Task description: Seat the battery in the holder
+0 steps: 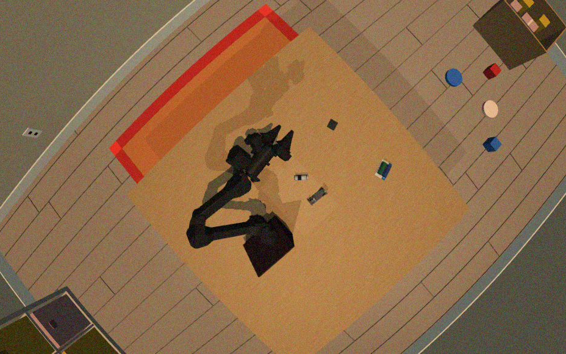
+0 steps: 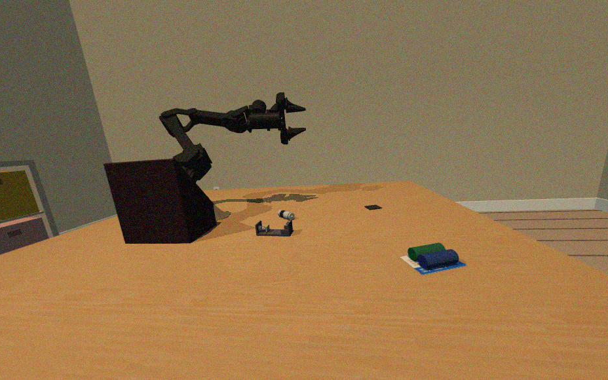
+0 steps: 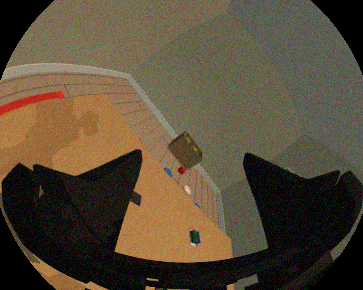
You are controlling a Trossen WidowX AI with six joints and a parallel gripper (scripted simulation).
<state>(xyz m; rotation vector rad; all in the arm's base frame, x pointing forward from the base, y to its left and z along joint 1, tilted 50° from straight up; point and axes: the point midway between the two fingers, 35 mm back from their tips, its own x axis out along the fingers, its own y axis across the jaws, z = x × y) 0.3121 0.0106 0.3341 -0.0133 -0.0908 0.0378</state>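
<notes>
Now: gripper tip 310 mm above the battery, 180 mm to the left of it and 70 mm past it. From my gripper tip the other things lie so: card 450 mm to the right, 310 mm below, 240 mm ahead.
</notes>
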